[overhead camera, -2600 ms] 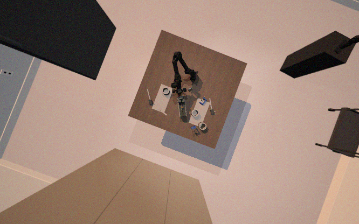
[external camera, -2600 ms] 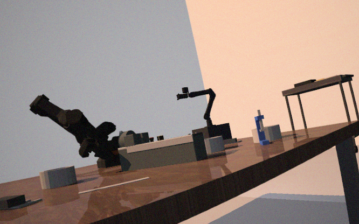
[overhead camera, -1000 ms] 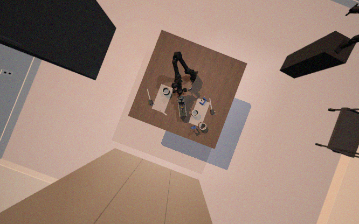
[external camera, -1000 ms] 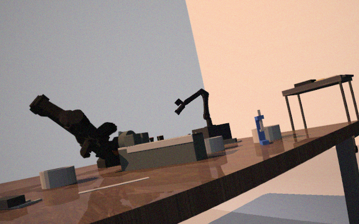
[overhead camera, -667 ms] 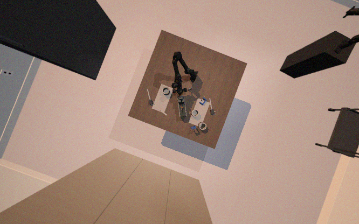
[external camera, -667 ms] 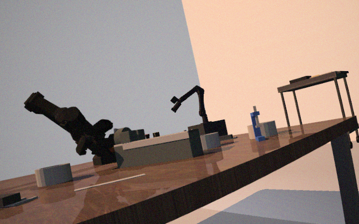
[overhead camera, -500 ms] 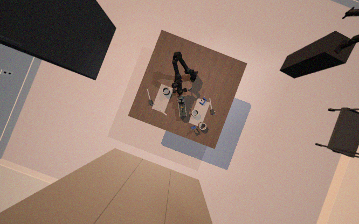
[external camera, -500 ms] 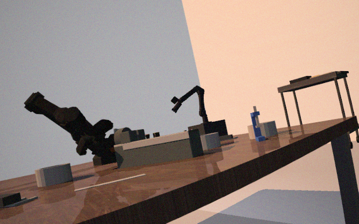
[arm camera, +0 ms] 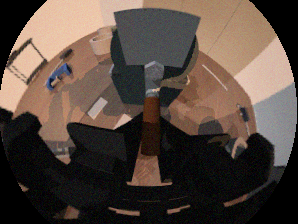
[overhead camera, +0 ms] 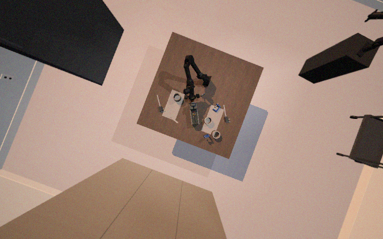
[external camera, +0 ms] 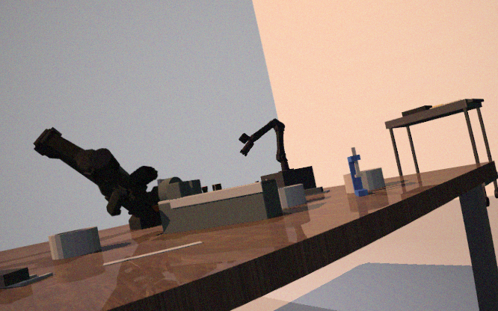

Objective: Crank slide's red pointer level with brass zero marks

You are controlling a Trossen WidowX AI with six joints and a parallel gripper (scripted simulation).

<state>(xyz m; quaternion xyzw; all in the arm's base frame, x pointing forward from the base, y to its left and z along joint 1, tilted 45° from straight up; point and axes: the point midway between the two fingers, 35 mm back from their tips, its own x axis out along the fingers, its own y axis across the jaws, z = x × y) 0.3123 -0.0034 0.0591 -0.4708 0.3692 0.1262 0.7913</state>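
The red pointer is 11 cm ahead of my gripper tip, 8 cm to the left of it and 5 cm above it. Also, from my gripper tip: crank handle 1 cm behind, 1 cm to the right, 3 cm above; thin white rod 31 cm ahead, 11 cm to the right, 3 cm below.
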